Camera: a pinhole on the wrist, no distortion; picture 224 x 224 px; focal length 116.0 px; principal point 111.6 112.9 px. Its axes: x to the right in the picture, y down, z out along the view. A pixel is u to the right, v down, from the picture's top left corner.
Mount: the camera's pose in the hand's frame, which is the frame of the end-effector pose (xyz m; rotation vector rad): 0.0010 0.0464 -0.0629 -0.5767 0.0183 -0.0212
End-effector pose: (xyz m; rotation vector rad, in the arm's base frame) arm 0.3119 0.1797 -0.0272 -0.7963 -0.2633 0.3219
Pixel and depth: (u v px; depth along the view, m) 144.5 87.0 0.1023
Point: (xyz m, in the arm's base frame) 0.3141 0.2686 -0.0605
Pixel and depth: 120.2 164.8 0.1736
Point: 0.2779 0.3480 -0.1490
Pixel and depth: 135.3 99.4 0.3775
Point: 0.2557 0.5330 0.0115
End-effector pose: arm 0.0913 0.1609 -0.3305 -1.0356 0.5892 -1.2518
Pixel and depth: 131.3 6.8 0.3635
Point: 0.4456 0.2280 -0.0981
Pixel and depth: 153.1 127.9 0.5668
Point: 0.6551 0.0575 -0.4892
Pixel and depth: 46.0 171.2 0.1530
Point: 0.1849 0.2409 -0.5052
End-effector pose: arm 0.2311 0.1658 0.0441 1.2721 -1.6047 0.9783
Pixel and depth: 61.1 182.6 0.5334
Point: -0.3725 0.1464 -0.2721
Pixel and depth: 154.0 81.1 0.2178
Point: 0.0875 0.0180 0.0644
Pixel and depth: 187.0 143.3 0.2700
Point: -0.0537 0.0369 0.1573
